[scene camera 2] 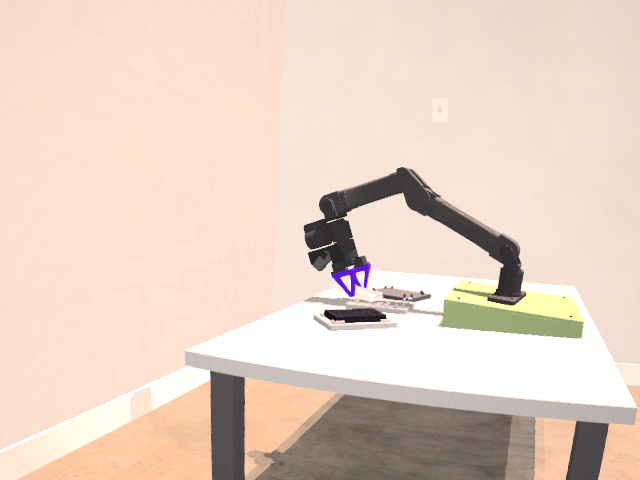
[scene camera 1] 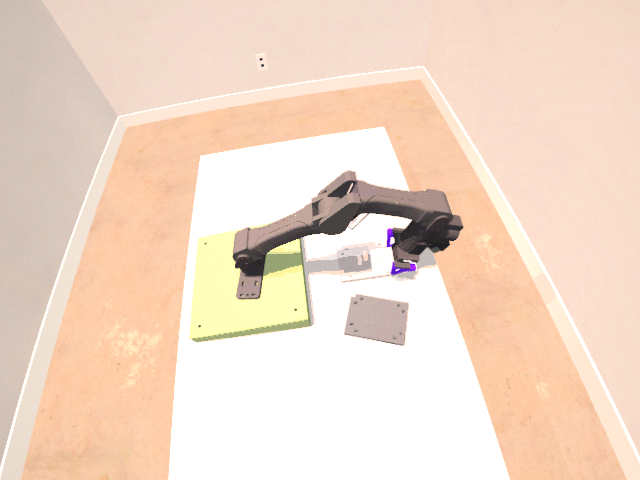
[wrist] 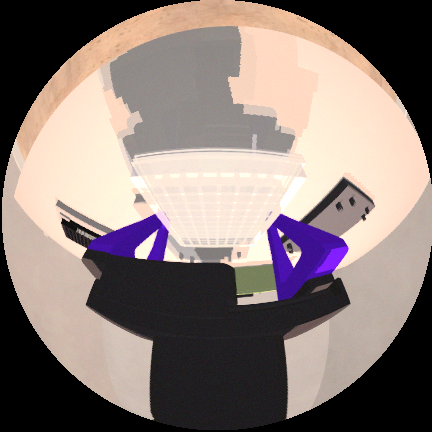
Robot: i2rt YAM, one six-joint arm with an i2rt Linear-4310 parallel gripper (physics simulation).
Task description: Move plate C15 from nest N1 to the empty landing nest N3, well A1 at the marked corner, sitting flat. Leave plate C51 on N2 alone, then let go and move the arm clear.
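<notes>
My gripper point(scene camera 1: 396, 253) point(scene camera 2: 356, 290) point(wrist: 217, 214) is shut on a pale, see-through well plate point(scene camera 1: 381, 259) point(scene camera 2: 370, 295) point(wrist: 215, 196), with a purple finger at each long side. The plate is low above the outer part of the white middle nest point(scene camera 1: 367, 277) point(scene camera 2: 379, 306), shifted toward the outer table edge, and looks slightly tilted in scene camera 2. Whether it touches the nest is unclear. A black plate point(scene camera 2: 355, 314) point(wrist: 75, 233) sits on another white nest point(scene camera 2: 361, 325) point(scene camera 1: 356, 222). The grey nest point(scene camera 1: 376, 320) point(scene camera 2: 403, 295) point(wrist: 330, 212) bears no plate. Nest labels and the A1 mark are unreadable.
The green base block point(scene camera 1: 248, 320) point(scene camera 2: 511, 322) carries the arm on the inner side of the white table point(scene camera 1: 330, 413) point(scene camera 2: 413, 361). The arm passes above the black plate's nest in scene camera 1 and hides most of it. The outer table edge is close beyond the gripper.
</notes>
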